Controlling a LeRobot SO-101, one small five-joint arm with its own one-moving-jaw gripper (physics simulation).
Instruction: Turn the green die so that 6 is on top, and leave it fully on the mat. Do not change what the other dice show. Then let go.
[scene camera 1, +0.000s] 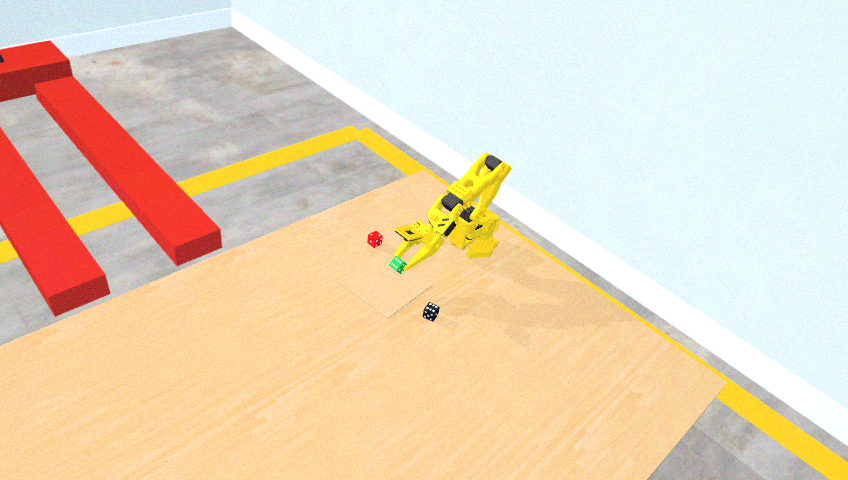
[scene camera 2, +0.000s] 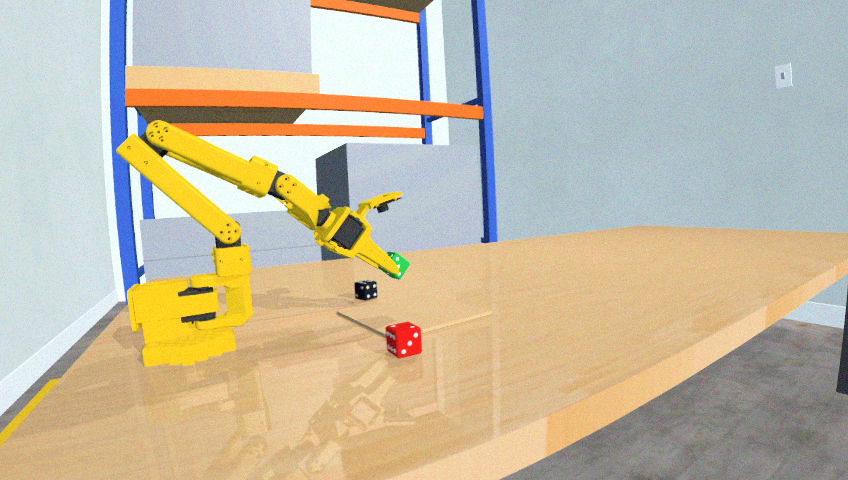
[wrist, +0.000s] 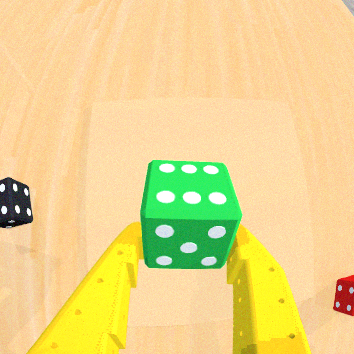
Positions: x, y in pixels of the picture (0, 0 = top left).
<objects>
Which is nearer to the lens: the red die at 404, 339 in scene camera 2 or the wood-coloured mat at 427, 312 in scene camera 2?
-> The red die.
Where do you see a wood-coloured mat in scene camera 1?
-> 376, 283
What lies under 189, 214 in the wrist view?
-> A green die.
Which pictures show the wood-coloured mat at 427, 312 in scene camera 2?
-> Scene camera 1, scene camera 2 and the wrist view: all of them.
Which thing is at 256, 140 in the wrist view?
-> A wood-coloured mat.
</objects>
